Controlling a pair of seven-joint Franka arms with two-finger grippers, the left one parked.
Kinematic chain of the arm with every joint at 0, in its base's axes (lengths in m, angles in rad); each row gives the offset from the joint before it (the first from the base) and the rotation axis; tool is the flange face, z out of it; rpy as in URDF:
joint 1: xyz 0 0 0.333 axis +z
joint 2: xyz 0 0 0 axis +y
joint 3: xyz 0 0 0.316 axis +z
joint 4: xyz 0.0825 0 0 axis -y
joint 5: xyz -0.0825 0 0.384 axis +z
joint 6: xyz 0 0 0 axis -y
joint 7: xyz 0.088 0 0 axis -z
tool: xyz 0 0 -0.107 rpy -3.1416 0 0
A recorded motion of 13 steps. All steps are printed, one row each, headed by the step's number.
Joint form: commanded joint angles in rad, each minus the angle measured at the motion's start. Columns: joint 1, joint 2, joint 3, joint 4, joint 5, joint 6, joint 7.
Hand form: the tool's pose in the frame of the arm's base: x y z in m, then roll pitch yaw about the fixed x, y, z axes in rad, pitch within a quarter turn. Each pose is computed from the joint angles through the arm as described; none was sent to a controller.
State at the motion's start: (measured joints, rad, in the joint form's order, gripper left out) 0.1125 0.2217 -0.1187 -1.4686 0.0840 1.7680 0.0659
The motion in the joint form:
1: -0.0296 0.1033 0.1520 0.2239 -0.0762 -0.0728 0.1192
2: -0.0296 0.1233 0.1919 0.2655 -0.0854 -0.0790 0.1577
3: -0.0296 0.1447 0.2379 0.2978 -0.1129 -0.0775 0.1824
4: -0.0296 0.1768 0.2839 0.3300 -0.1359 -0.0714 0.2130
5: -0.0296 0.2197 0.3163 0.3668 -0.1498 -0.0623 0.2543
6: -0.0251 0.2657 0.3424 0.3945 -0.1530 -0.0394 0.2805
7: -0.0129 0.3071 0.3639 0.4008 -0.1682 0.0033 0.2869
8: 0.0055 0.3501 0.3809 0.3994 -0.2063 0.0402 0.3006
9: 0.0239 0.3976 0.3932 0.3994 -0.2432 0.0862 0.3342
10: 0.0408 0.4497 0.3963 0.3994 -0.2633 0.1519 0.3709
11: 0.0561 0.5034 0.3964 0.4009 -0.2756 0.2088 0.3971
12: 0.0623 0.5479 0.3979 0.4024 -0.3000 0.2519 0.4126
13: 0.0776 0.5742 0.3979 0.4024 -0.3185 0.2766 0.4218
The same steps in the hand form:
1: 0.6595 0.0738 0.5940 -3.1001 -0.1201 -0.0743
2: 0.6618 0.0944 0.6006 -3.0870 -0.1329 -0.0771
3: 0.6640 0.1161 0.6028 -3.0896 -0.1474 -0.0600
4: 0.6685 0.1378 0.5986 -3.0843 -0.1545 -0.0510
5: 0.6769 0.1528 0.5892 -3.0702 -0.1554 -0.0676
6: 0.6864 0.1688 0.5743 -3.0475 -0.1546 -0.0724
7: 0.6949 0.1880 0.5539 -3.0394 -0.1626 -0.0513
8: 0.7016 0.2081 0.5273 -3.0576 -0.1643 -0.0285
9: 0.7089 0.2267 0.4985 -3.0693 -0.1703 -0.0286
10: 0.7181 0.2422 0.4672 -3.0614 -0.1840 -0.0440
11: 0.7255 0.2555 0.4337 -3.0527 -0.1870 -0.0537
12: 0.7316 0.2615 0.4053 -3.0596 -0.1926 -0.0547
13: 0.7315 0.2730 0.3878 -3.0683 -0.1964 -0.0416

